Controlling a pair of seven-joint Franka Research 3 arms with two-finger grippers.
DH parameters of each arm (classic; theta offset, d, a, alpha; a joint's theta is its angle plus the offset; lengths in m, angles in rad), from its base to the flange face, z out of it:
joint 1: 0 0.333 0 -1.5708
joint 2: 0 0 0 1.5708
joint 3: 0 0.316 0.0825 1.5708
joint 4: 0 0 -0.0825 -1.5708
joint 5: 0 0.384 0 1.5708
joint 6: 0 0 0.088 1.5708
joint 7: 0 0.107 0 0
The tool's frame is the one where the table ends.
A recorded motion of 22 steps. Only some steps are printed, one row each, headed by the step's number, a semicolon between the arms.
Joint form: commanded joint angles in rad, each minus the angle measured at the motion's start. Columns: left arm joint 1, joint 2, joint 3, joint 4, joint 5, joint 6, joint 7; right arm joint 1, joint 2, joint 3, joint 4, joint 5, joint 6, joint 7.
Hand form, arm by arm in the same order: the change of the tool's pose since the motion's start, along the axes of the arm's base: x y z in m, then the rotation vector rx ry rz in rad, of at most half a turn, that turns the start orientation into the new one. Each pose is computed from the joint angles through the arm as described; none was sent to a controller.
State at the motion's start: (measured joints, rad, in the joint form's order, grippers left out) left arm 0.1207 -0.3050 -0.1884 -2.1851 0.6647 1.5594 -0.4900; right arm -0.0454 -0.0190 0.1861 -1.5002 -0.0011 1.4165 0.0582
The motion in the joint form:
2: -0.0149 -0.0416 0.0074 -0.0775 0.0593 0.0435 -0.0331; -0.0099 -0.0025 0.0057 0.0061 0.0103 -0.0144 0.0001
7: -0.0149 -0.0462 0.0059 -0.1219 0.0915 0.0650 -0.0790; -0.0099 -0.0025 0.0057 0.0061 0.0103 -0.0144 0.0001
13: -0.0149 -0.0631 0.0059 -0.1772 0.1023 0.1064 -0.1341; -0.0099 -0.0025 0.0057 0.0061 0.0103 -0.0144 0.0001
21: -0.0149 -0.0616 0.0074 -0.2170 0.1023 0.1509 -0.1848; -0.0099 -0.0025 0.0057 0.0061 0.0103 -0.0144 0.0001
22: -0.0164 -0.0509 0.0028 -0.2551 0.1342 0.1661 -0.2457; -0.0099 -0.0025 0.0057 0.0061 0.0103 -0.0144 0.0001
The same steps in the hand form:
2: -0.0121 0.0006 -0.0115 0.0587 -0.0209 -0.0280; -0.0023 -0.0011 0.0029 0.0088 0.0071 -0.0033
7: -0.0166 0.0023 -0.0266 0.0948 -0.0299 -0.0226; -0.0023 -0.0011 0.0029 0.0088 0.0071 -0.0033
13: -0.0239 0.0018 -0.0425 0.1067 -0.0600 -0.0145; -0.0023 -0.0011 0.0029 0.0088 0.0071 -0.0033
21: -0.0265 0.0007 -0.0599 0.1017 -0.0855 -0.0059; -0.0023 -0.0011 0.0029 0.0088 0.0071 -0.0033
22: -0.0305 0.0006 -0.0786 0.1369 -0.0927 0.0034; -0.0023 -0.0011 0.0029 0.0088 0.0071 -0.0033

